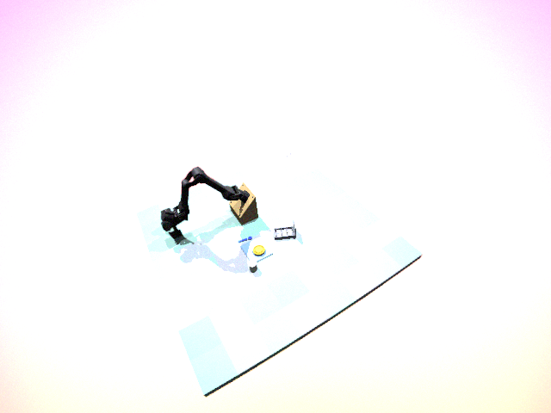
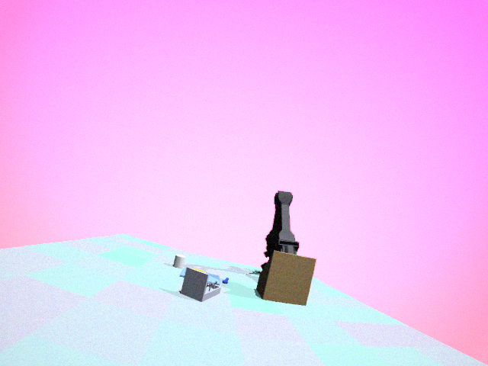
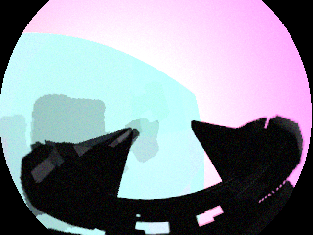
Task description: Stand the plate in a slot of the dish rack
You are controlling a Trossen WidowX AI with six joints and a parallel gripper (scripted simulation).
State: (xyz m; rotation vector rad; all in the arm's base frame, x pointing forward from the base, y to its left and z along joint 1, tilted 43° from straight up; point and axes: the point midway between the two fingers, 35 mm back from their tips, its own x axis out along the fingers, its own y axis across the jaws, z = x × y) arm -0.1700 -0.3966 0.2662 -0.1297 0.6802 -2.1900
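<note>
Right now the yellow plate is 500 mm ahead of my gripper tip, 380 mm to the left of it and 20 mm below it. The rest, counted from my gripper tip: grey dish rack: 570 mm to the left, 480 mm ahead, 10 mm below; white cup: 580 mm ahead, 290 mm to the left, 10 mm below; blue spoon: 380 mm ahead, 360 mm to the left, 30 mm below.
</note>
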